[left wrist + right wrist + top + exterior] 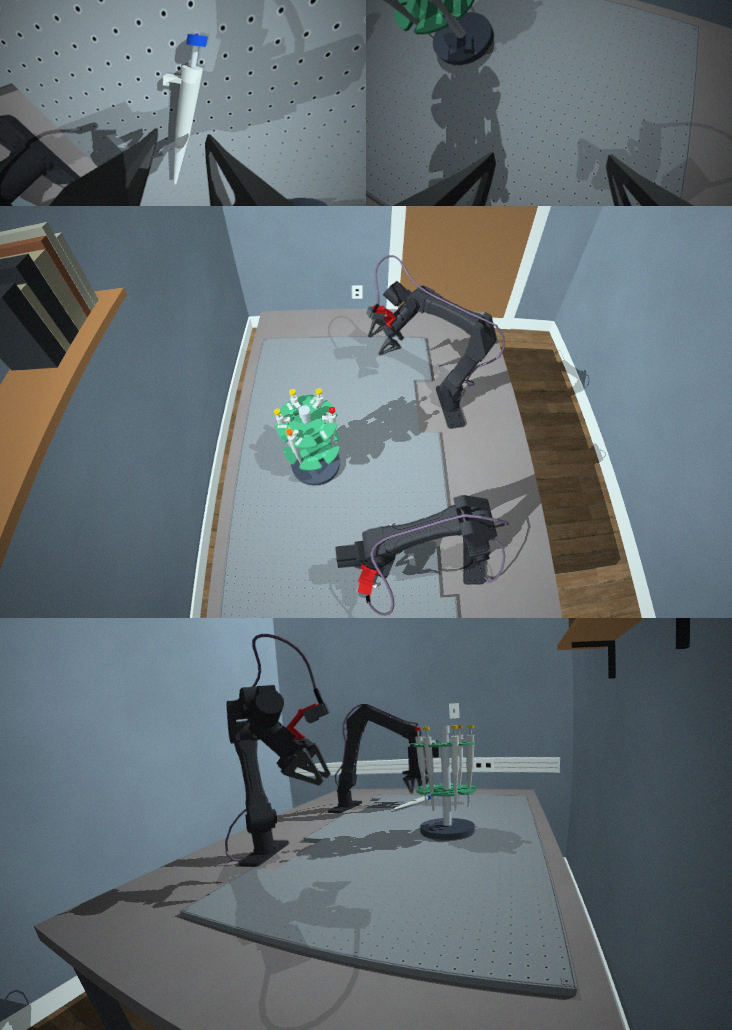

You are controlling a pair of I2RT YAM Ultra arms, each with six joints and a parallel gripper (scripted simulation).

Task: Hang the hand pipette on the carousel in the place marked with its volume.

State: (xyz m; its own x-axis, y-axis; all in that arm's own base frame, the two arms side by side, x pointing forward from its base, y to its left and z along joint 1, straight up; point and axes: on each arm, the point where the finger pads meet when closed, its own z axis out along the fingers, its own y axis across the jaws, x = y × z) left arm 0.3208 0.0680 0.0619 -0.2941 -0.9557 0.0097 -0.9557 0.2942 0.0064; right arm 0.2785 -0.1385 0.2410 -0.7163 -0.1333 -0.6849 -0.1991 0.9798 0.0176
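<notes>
The white hand pipette lies 2 cm behind my left hand, 2 cm to the right of it and 4 cm below it.
</notes>
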